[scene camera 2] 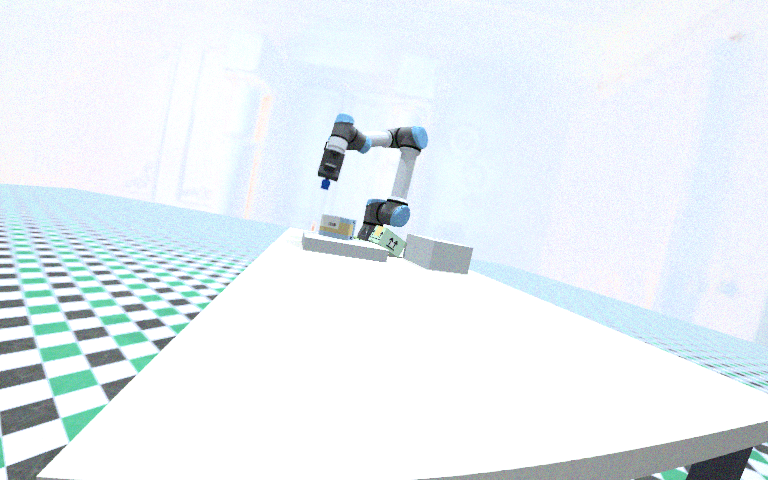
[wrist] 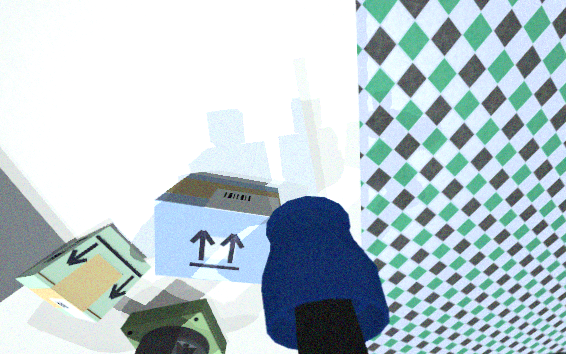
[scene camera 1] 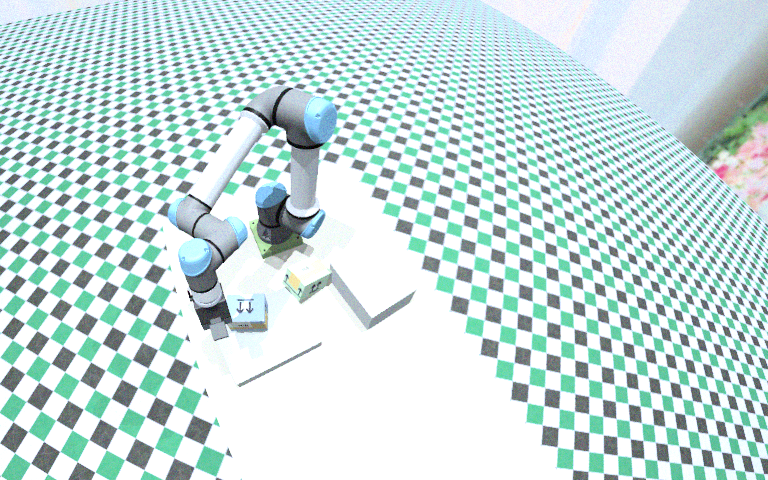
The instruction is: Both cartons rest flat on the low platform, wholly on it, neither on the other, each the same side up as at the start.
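Seen in the pictures: hand, its tool point: (scene camera 2: pixel 324 188) (wrist: pixel 308 231); arm's base, origin of its link: (wrist: pixel 175 347) (scene camera 1: pixel 275 228).
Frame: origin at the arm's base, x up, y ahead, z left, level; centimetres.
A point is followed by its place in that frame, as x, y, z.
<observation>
The blue carton (scene camera 1: pixel 248 308) {10.1, 35.2, -18.5} (scene camera 2: pixel 338 226) {6.3, 39.6, -19.4} (wrist: pixel 210 240) {10.2, 35.7, -19.0} lies flat on the low platform (scene camera 1: pixel 280 365) {-1.7, 53.2, -14.8} (scene camera 2: pixel 345 248) {-0.4, 53.3, -15.6}, with a two-arrow face up and its barcode on a side. The green carton (scene camera 1: pixel 308 281) {8.5, 31.5, 3.8} (scene camera 2: pixel 388 240) {3.9, 32.4, 4.0} (wrist: pixel 85 280) {7.4, 29.7, -0.4} is tilted at the platform's edge nearest the taller block; its lower side reaches past that edge in scene camera 2. Its exact contact below is hidden. My suction gripper (scene camera 2: pixel 325 185) (wrist: pixel 315 220) is off, counted as open, and carries nothing. Its cup hangs well above the platform, to the blue carton's left in scene camera 2.
A taller pale block (scene camera 1: pixel 390 308) {5.8, 49.6, 26.7} (scene camera 2: pixel 436 254) {3.2, 50.9, 20.7} stands on the table (scene camera 2: pixel 396 367) {-3.4, 128.0, -11.4} close beside the green carton. The arm's green base plate (scene camera 1: pixel 280 246) {-0.1, 8.8, -0.3} (wrist: pixel 212 320) {-2.1, 4.2, -8.8} is behind both cartons. The table's edge runs close beside the low platform, with checkered floor beyond.
</observation>
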